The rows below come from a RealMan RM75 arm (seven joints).
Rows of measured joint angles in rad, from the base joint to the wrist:
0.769 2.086 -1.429 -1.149 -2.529 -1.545 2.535
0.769 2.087 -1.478 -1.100 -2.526 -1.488 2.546
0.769 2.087 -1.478 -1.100 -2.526 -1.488 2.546
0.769 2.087 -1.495 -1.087 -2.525 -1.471 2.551
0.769 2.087 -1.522 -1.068 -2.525 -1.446 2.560
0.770 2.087 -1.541 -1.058 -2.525 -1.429 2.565
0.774 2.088 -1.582 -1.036 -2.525 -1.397 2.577
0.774 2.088 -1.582 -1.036 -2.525 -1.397 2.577
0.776 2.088 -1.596 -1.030 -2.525 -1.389 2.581
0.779 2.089 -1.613 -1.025 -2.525 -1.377 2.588
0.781 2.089 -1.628 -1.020 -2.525 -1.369 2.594
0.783 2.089 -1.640 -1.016 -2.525 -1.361 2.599
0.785 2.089 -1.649 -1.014 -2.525 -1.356 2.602
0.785 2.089 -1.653 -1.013 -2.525 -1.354 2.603
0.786 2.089 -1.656 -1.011 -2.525 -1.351 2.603
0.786 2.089 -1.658 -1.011 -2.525 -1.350 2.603
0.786 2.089 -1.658 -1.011 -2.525 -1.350 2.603
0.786 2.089 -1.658 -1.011 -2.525 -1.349 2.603
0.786 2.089 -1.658 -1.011 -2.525 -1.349 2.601
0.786 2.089 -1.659 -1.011 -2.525 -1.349 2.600
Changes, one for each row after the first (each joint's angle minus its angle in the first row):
0.000 0.001 -0.049 0.049 0.003 0.057 0.011
0.000 0.001 -0.049 0.049 0.003 0.057 0.011
0.000 0.001 -0.066 0.062 0.004 0.074 0.016
0.000 0.001 -0.093 0.081 0.004 0.099 0.025
0.001 0.001 -0.112 0.091 0.004 0.116 0.030
0.005 0.002 -0.153 0.113 0.004 0.148 0.042
0.005 0.002 -0.153 0.113 0.004 0.148 0.042
0.007 0.002 -0.167 0.119 0.004 0.156 0.046
0.010 0.003 -0.184 0.124 0.004 0.168 0.053
0.012 0.003 -0.199 0.129 0.004 0.176 0.059
0.014 0.003 -0.211 0.133 0.004 0.184 0.064
0.016 0.003 -0.220 0.135 0.004 0.189 0.067
0.016 0.003 -0.224 0.136 0.004 0.191 0.068
0.017 0.003 -0.227 0.138 0.004 0.194 0.068
0.017 0.003 -0.229 0.138 0.004 0.195 0.068
0.017 0.003 -0.229 0.138 0.004 0.195 0.068
0.017 0.003 -0.229 0.138 0.004 0.196 0.068
0.017 0.003 -0.229 0.138 0.004 0.196 0.066
0.017 0.003 -0.230 0.138 0.004 0.196 0.065

